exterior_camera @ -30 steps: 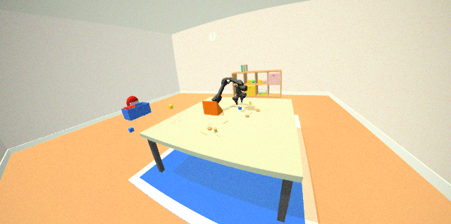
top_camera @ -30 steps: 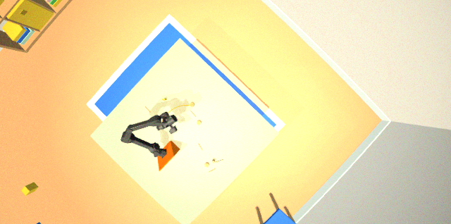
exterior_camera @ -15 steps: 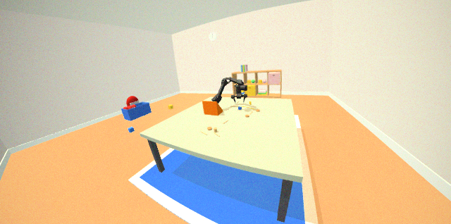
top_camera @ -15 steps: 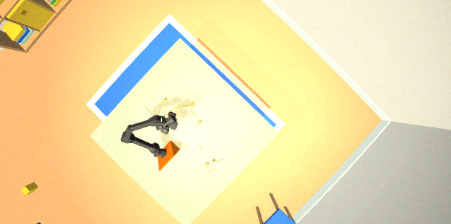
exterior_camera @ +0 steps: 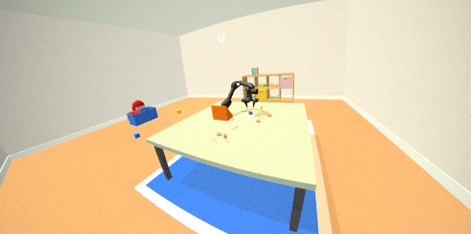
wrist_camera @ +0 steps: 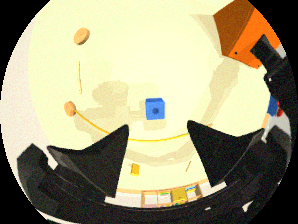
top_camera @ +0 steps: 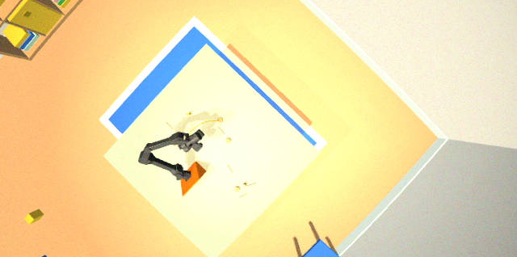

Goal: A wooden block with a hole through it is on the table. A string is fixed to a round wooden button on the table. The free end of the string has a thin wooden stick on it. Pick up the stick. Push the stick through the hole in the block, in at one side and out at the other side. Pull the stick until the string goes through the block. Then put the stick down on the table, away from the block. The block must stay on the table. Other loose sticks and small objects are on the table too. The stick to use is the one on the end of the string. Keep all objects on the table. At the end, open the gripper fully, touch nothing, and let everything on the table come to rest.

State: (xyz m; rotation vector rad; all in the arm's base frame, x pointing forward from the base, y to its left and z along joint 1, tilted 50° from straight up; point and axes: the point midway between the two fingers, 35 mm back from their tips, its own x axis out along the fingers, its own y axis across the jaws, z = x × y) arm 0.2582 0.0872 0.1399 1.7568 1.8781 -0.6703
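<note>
Now: the blue block 60 mm below my gripper tip. From my gripper tip the other things lie so: yellow cube (60 mm ahead, 200 mm to the left, 60 mm below).
</note>
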